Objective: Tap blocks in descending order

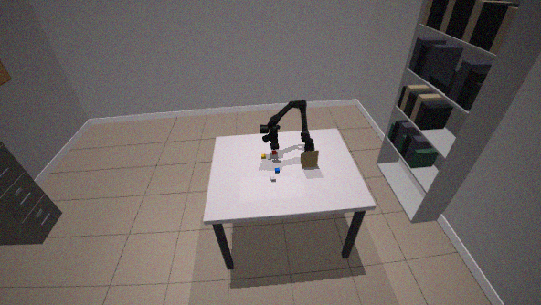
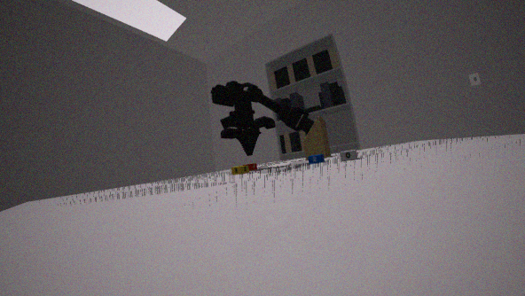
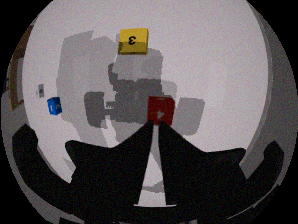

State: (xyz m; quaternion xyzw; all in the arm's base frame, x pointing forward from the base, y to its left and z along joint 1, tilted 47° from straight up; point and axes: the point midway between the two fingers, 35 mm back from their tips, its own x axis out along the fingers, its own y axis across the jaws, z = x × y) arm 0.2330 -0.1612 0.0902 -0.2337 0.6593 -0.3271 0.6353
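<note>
Right now the red block is 40 mm below my gripper tip and 10 mm to the right of it. Also, from my gripper tip: yellow block 90 mm ahead, 40 mm below, 20 mm to the left; blue block 200 mm to the left, 40 mm below, 20 mm ahead; grey-white block 280 mm to the left, 60 mm ahead, 40 mm below.
</note>
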